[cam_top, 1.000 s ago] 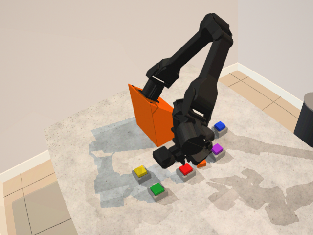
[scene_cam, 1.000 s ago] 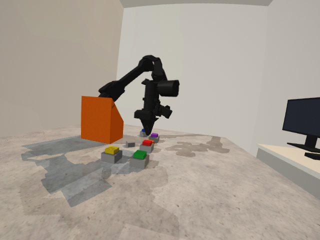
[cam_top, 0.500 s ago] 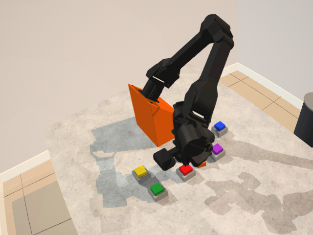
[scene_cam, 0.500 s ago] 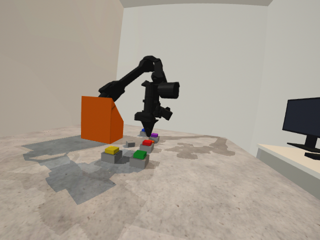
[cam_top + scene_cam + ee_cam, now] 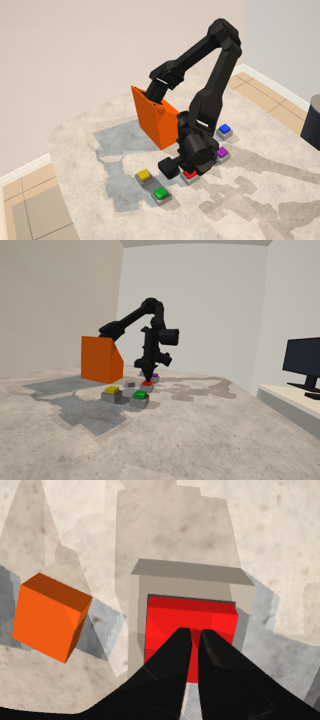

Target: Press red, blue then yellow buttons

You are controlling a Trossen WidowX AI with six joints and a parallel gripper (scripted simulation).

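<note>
The red button is 10 mm below my gripper tip. Also, from my gripper tip: grey block 90 mm behind, 30 mm below, 10 mm to the left; orange block 70 mm to the left, 30 mm below, 10 mm behind; green button 120 mm to the right, 10 mm ahead.
</note>
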